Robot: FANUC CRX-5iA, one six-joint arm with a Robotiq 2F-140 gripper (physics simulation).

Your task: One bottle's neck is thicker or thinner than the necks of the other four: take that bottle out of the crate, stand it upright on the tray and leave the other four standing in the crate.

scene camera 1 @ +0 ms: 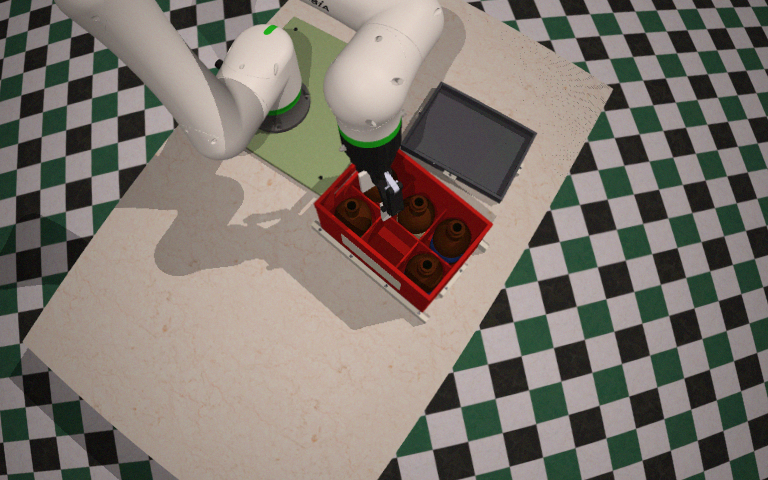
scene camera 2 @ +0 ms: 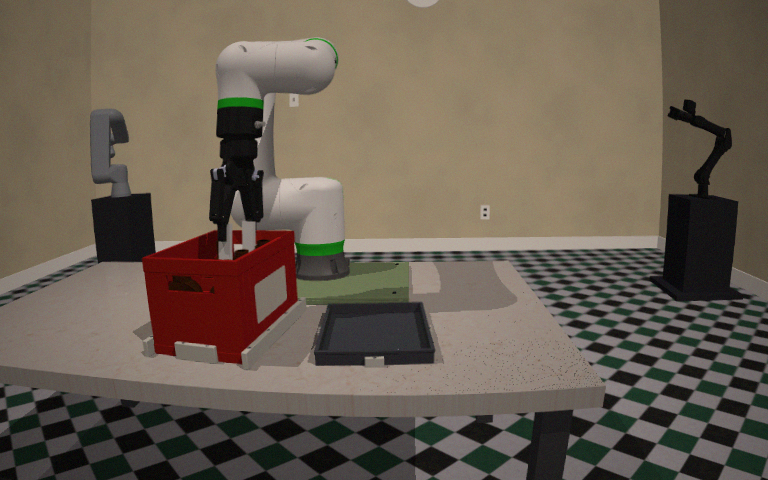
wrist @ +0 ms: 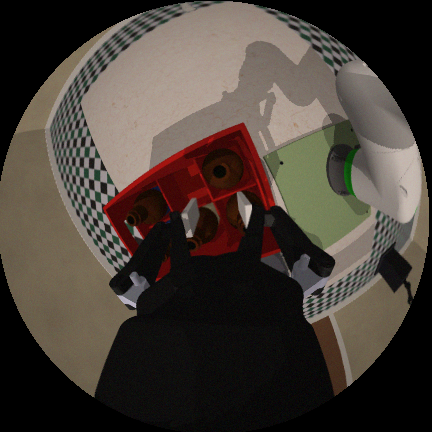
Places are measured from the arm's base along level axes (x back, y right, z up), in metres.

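Where they show: gripper, fingertip midpoint: (scene camera 1: 378, 201) (wrist: 217, 203); arm's base, link origin: (scene camera 1: 278, 104) (scene camera 2: 321, 273) (wrist: 343, 169).
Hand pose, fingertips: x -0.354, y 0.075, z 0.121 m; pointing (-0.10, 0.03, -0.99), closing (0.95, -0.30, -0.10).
Observation:
Each offset is from my fingertips to the top centre of the thing. "spot": to the spot under its first point.
The red crate {dx -0.059, dy +0.000, dz +0.041 m} (scene camera 1: 416, 295) (scene camera 2: 195, 316) (wrist: 150, 175) holds five brown bottles. In scene camera 1, one bottle {dx +0.028, dy +0.045, dz +0.029 m} (scene camera 1: 352, 215) stands front left, one {dx -0.065, dy -0.039, dz +0.029 m} (scene camera 1: 417, 215) back middle, one {dx -0.149, dy -0.044, dz +0.029 m} (scene camera 1: 451, 238) back right and one {dx -0.149, dy +0.046, dz +0.029 m} (scene camera 1: 425, 273) front right. The back left bottle {dx +0.032, dy -0.045, dz +0.029 m} (scene camera 1: 373, 195) (wrist: 234, 211) is partly hidden by the gripper. The front middle compartment is empty. Which neck differs, I cannot tell. My gripper (scene camera 1: 377, 198) (scene camera 2: 237, 245) (wrist: 217, 203) is open and empty, pointing down with its pale pads at crate rim height, above the back left and back middle bottles. The dark tray {dx -0.043, dy -0.277, dz -0.108 m} (scene camera 1: 470, 141) (scene camera 2: 339, 357) is empty.
Pale blocks {spot: dx -0.207, dy +0.003, dz -0.117 m} (scene camera 2: 195, 352) line the crate's foot. The tray stands beside the crate's back long wall in scene camera 1. The arm's base (scene camera 2: 322, 268) stands on a green plate (scene camera 1: 288, 150) (scene camera 2: 362, 288) (wrist: 315, 185). Red dividers separate the crate's compartments.

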